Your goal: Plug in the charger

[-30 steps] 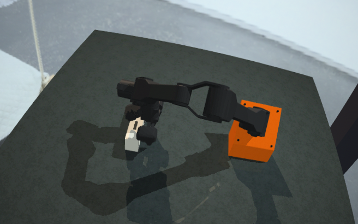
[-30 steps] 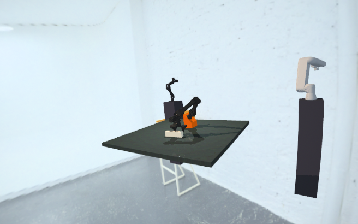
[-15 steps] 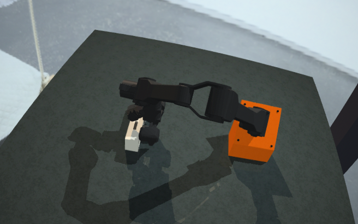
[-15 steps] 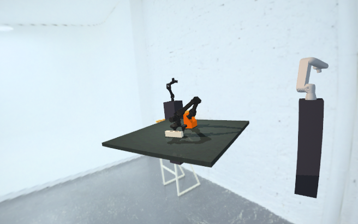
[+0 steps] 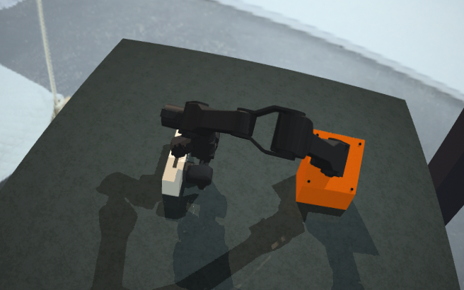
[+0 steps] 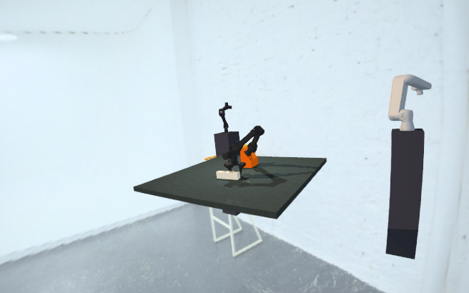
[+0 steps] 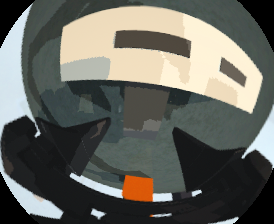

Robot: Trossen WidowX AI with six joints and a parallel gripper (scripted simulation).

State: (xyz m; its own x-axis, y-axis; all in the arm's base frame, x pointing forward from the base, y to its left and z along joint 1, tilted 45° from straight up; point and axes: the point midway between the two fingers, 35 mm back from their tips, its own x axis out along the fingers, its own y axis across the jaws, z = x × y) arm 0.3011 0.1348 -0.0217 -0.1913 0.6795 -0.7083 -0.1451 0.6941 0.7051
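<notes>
My gripper tip is 5 cm short of the dark two-prong charger, 1 cm to the right of it and 1 cm below it.
</notes>
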